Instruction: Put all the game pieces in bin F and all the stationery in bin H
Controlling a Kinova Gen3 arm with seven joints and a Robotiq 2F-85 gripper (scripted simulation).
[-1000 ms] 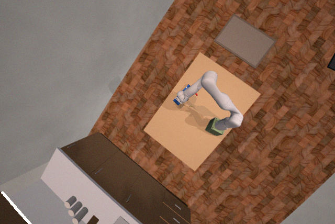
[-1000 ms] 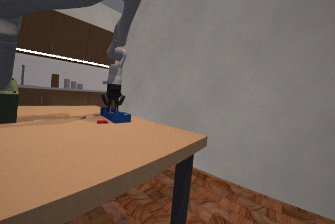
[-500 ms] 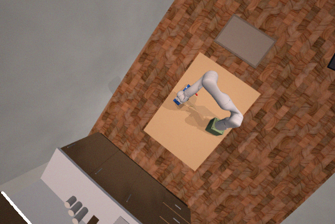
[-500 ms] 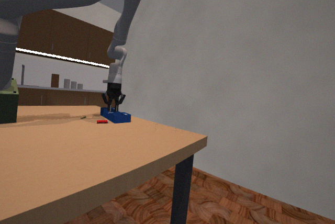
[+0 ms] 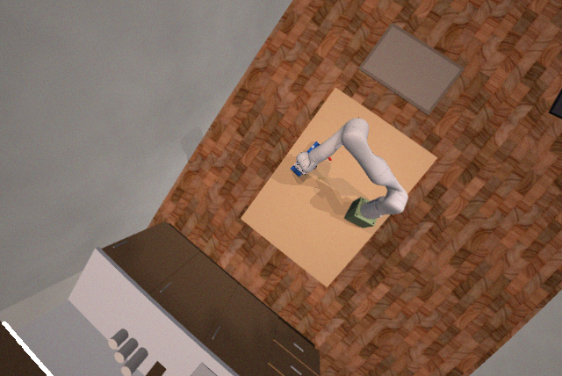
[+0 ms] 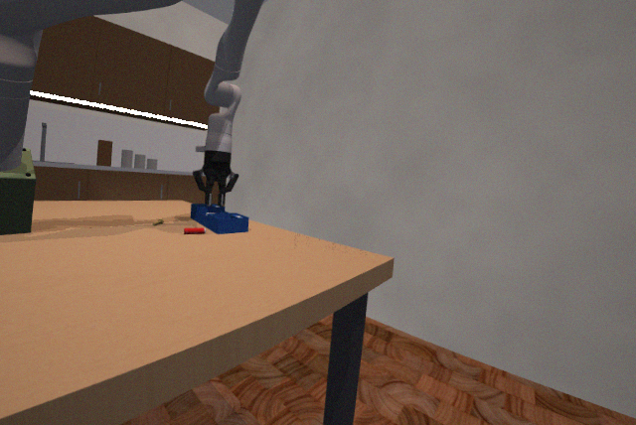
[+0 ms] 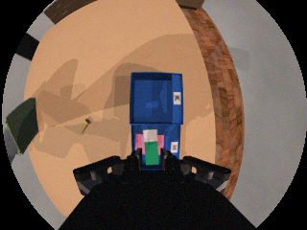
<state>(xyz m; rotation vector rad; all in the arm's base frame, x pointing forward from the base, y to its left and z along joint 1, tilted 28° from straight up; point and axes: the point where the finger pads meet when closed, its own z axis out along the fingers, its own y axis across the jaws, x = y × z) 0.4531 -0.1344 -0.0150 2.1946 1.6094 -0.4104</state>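
Right now my hand is 1 cm to the right of the green piece and 5 cm above it. The rest, counted from my hand: pink block: 6 cm below; then red piece: 11 cm behind, 7 cm to the right, 7 cm below; then yellow piece: 2 cm behind, 8 cm to the right, 6 cm below.
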